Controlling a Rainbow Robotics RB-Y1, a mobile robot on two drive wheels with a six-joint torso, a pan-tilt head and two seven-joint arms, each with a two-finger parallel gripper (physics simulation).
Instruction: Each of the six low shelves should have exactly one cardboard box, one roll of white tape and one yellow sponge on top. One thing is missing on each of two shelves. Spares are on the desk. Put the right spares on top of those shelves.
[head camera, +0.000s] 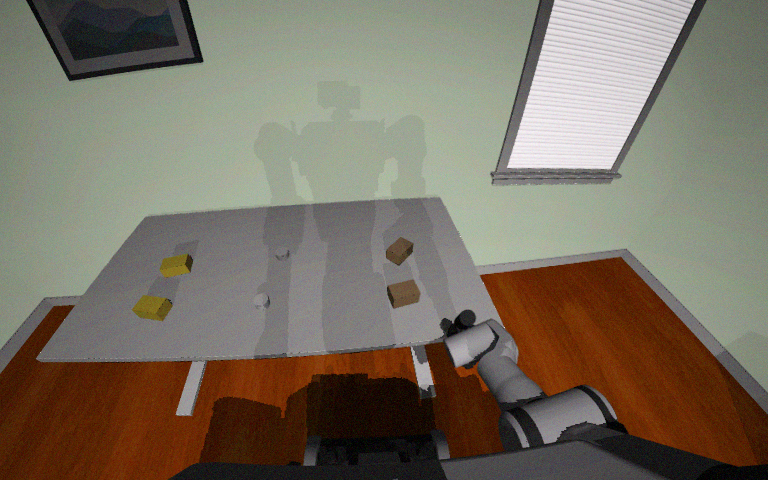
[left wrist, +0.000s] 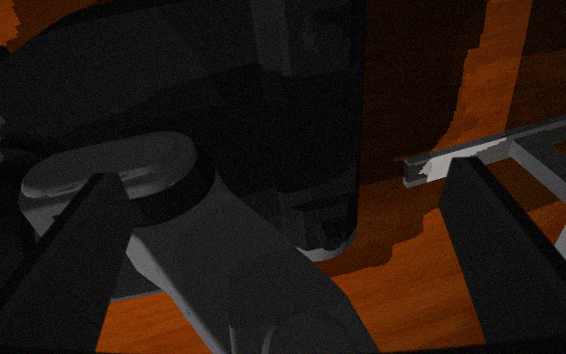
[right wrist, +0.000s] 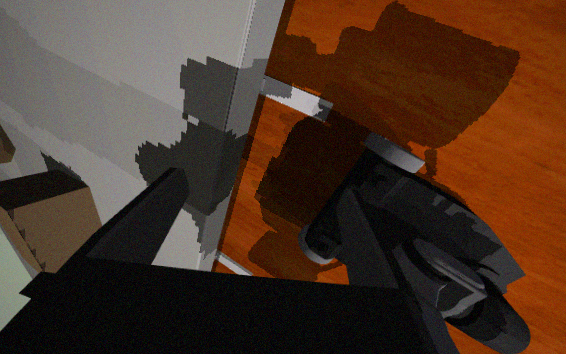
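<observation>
On the grey desk (head camera: 351, 226) (right wrist: 165, 30) two brown cardboard boxes lie at the right: the back box (head camera: 399, 251) and the front box (head camera: 403, 293) (right wrist: 55, 225). Two small white tape rolls, a back roll (head camera: 282, 254) and a front roll (head camera: 261, 301), lie left of the middle. Two yellow sponges, a back sponge (head camera: 176, 265) and a front sponge (head camera: 152, 307), lie at the left. My right gripper (right wrist: 265, 189) is open and empty near the desk's front right corner, apart from the boxes. My left gripper (left wrist: 283, 188) is open and empty beside my body, over the floor. The low shelves do not show.
My right arm (head camera: 512, 384) reaches over the wooden floor (head camera: 572, 322) to the desk corner. A desk leg (head camera: 192, 387) (left wrist: 465, 155) stands under the front. A green wall (head camera: 226, 141) with a picture and a window (head camera: 600, 84) rises behind the desk.
</observation>
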